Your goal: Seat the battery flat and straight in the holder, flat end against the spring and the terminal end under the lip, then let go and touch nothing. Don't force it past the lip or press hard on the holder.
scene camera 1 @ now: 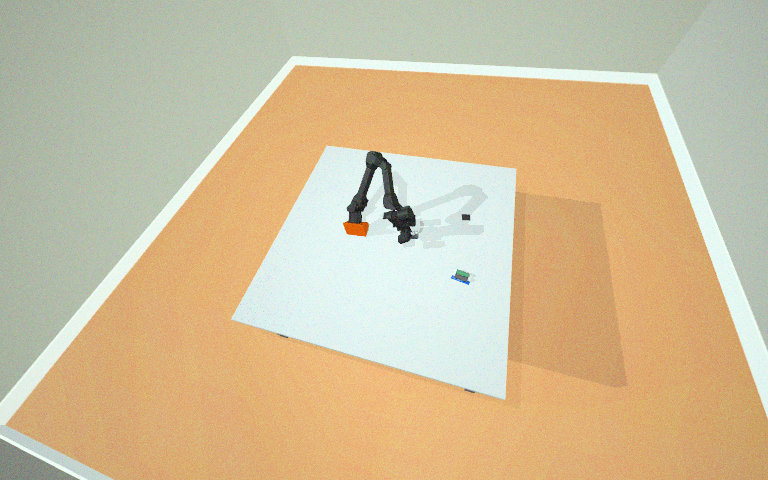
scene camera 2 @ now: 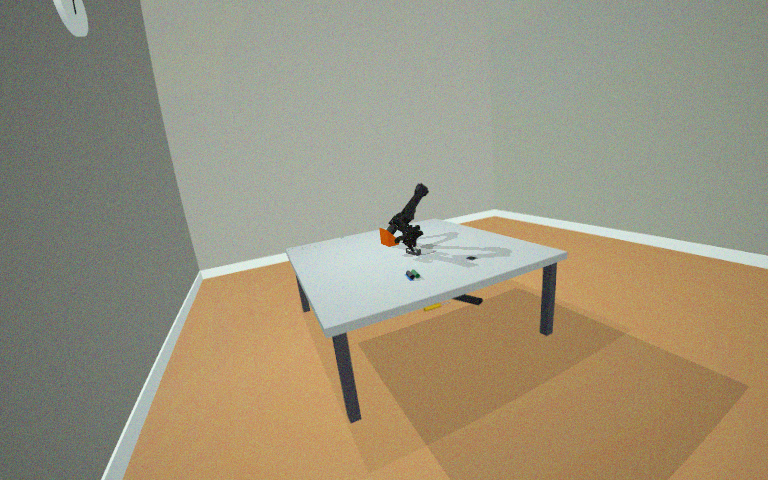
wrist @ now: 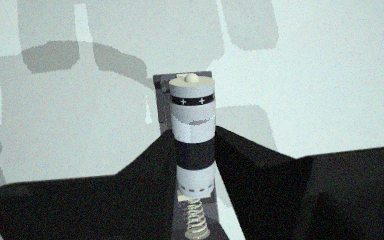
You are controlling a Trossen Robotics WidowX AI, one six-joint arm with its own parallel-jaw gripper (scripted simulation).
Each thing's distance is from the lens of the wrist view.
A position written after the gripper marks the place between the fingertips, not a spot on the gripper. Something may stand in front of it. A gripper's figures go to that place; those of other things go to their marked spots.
gripper (wrist: 192, 135): 0.11 m
battery (wrist: 192, 98): 0.09 m
